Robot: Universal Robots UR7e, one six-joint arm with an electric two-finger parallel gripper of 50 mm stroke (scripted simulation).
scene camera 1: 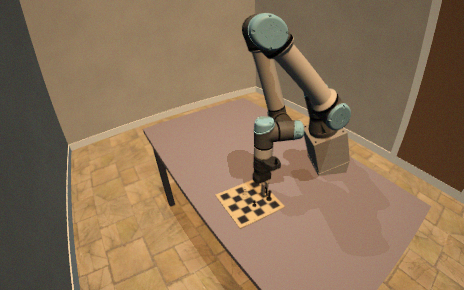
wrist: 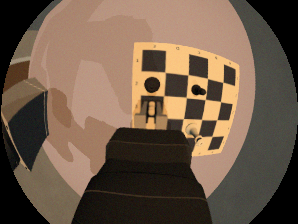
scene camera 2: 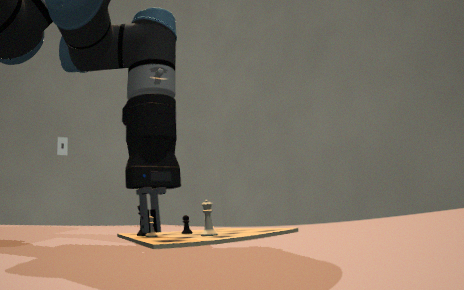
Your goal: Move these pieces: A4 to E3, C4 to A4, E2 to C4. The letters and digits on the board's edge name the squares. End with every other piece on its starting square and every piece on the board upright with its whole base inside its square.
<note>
The pictures show: the gripper and a chessboard.
The gripper is seen too in the wrist view.
</note>
